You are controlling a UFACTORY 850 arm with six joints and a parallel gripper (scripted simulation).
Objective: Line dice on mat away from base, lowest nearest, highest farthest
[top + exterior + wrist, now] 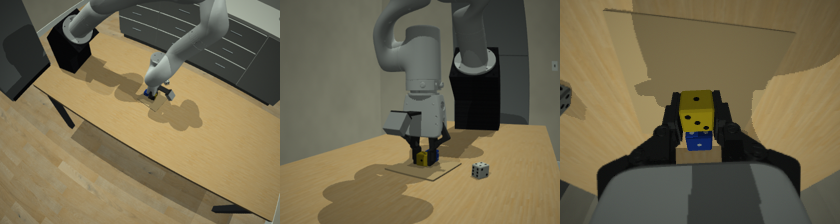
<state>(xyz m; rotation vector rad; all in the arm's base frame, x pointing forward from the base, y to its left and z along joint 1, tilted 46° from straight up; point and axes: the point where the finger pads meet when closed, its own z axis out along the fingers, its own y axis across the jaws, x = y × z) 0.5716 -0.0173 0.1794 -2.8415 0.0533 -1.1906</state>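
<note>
The yellow die is 10 mm below my hand. Also, from my hand: white die 20 mm ahead, 150 mm to the left, 20 mm below; tan mat 30 mm below; blue die 50 mm behind, 10 mm below.
</note>
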